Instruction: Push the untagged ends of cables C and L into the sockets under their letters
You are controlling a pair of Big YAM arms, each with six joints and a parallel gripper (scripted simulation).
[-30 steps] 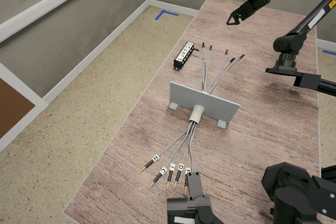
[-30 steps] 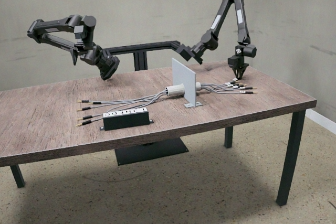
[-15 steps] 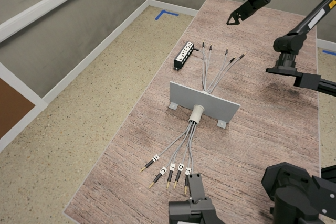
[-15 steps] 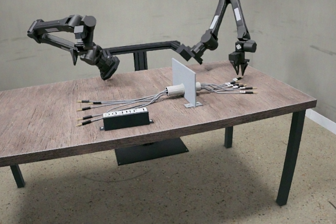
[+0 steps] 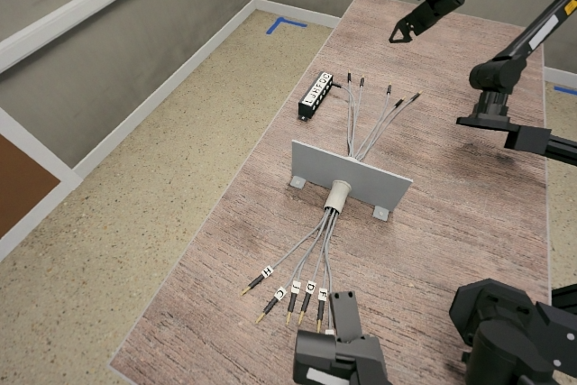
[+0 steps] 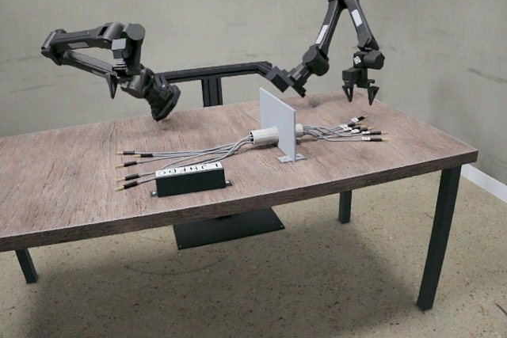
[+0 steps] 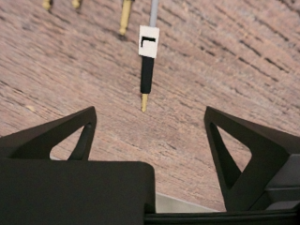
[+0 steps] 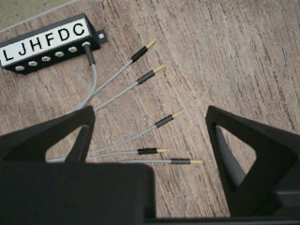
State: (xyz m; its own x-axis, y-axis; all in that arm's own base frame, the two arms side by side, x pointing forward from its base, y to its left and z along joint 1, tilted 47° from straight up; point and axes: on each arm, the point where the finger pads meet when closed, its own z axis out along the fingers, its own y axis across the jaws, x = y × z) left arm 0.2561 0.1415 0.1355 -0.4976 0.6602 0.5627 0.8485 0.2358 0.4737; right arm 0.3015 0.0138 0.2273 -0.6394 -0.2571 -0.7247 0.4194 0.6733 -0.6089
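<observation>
Right now the black cable plug is 24 cm below my right hand, 8 cm behind it and 2 cm to the left of it. Round my right hand: grey upright panel: 48 cm to the left, 13 cm below, 5 cm ahead; tagged plug: 90 cm to the left, 23 cm below, 3 cm behind.
</observation>
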